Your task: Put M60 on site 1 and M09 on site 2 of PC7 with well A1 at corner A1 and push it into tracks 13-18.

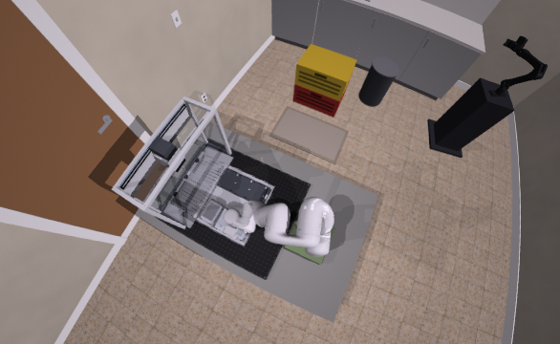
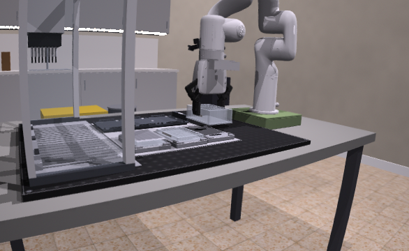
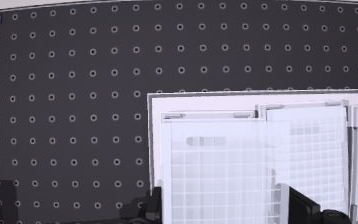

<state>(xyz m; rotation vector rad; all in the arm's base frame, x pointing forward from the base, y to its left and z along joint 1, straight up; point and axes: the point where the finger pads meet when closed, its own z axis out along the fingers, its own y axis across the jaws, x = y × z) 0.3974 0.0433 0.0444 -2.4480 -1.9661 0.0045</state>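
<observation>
Now: hand 250 mm to the left of the plate carrier PC7, 70 mm short of it and 60 mm above it. The rest, counted from my hand: deep-well block M09: 20 mm below; then plate nest S1: 70 mm below; then frame post: 350 mm ahead, 170 mm above, 100 mm to the left.
</observation>
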